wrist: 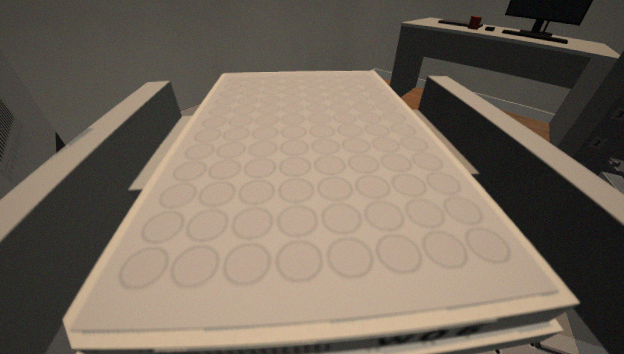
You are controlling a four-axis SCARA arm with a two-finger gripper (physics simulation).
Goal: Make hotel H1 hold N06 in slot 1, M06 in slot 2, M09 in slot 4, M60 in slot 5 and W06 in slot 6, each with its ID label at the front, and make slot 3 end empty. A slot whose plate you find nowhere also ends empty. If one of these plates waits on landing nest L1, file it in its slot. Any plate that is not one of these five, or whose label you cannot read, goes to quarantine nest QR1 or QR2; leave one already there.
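Observation:
A pale plate W06 (310, 305) with rows of round wells fills the middle of the wrist view. Its near edge carries a label with a barcode and dark letters that read W06, seen at a steep slant. My gripper (303, 100) is shut on this plate, with one long finger along its left side and the other along its right side. The plate lies level between them. What is under the plate is mostly hidden. The other named plates, the landing nest and the quarantine nests cannot be made out.
A desk (475, 52) with a monitor (549, 10) and a red cup (475, 22) stands at the back right. A dark rack-like unit with slot numbers, 2 among them, shows at the right edge. A grey vented housing (25, 140) stands at the left edge.

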